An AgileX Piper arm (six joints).
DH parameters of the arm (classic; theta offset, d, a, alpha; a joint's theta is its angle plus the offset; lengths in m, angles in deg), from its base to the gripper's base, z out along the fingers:
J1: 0 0.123 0 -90
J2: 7.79 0 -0.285 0
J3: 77.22 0 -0.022 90
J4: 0 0.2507 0 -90
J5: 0 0 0 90
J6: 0 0.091 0 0
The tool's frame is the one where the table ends.
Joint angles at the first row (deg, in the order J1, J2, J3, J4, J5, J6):
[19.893 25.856 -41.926 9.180 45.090 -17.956]
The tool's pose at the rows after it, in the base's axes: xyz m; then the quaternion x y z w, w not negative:
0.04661, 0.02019, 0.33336, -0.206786, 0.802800, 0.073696, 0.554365
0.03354, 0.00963, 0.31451, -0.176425, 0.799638, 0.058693, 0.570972
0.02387, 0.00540, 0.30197, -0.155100, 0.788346, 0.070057, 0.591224
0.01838, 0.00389, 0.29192, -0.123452, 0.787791, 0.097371, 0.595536
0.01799, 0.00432, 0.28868, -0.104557, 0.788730, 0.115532, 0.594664
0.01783, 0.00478, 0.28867, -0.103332, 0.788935, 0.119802, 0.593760
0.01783, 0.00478, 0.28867, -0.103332, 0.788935, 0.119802, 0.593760
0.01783, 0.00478, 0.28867, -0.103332, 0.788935, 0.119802, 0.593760
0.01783, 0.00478, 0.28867, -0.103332, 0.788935, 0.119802, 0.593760
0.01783, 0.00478, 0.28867, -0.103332, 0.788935, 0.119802, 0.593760
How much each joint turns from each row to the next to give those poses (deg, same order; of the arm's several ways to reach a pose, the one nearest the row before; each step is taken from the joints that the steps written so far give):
[0.002 -7.416 5.407 -6.403 0.020 8.328]
[-0.007 -6.518 4.447 -4.870 0.000 5.070]
[0.004 -5.156 3.185 -0.663 -1.033 2.750]
[-0.002 -3.265 2.179 0.403 -0.083 4.342]
[0.000 -0.685 0.797 0.471 -0.459 2.631]
[0.007 0.000 -0.001 0.444 0.000 0.097]
[0.000 0.000 0.000 0.000 0.000 0.000]
[0.000 0.000 0.000 0.000 0.000 0.000]
[0.000 0.000 0.000 0.000 0.000 0.000]
[0.000 0.000 0.000 0.000 0.000 0.000]

